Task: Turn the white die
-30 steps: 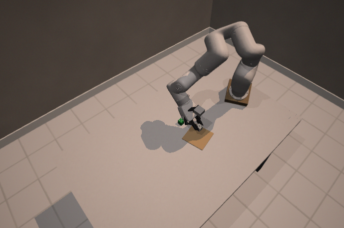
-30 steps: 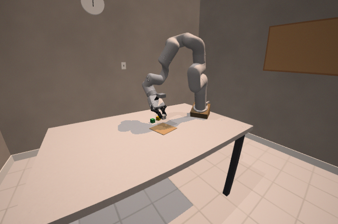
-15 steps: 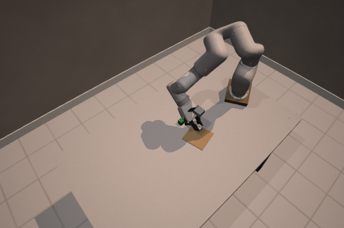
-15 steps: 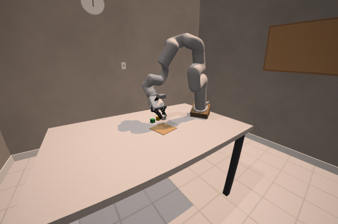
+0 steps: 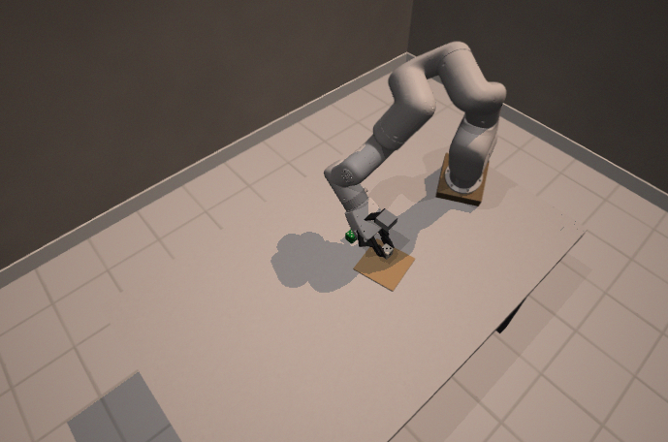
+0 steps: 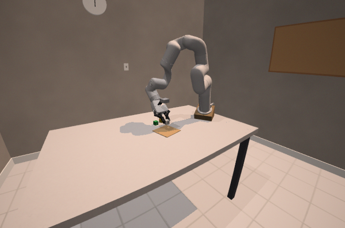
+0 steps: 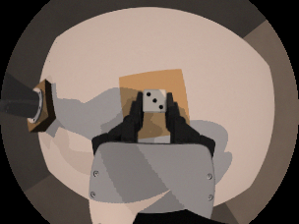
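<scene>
Now: the mat 8 cm below my hand and 1 cm to the left of it. The rest, counted from my hand: yellow die 15 cm to the right, 6 cm below, 4 cm behind; then green die 12 cm to the right, 6 cm below, 2 cm ahead; then white die 1 cm to the left, 1 cm below.
</scene>
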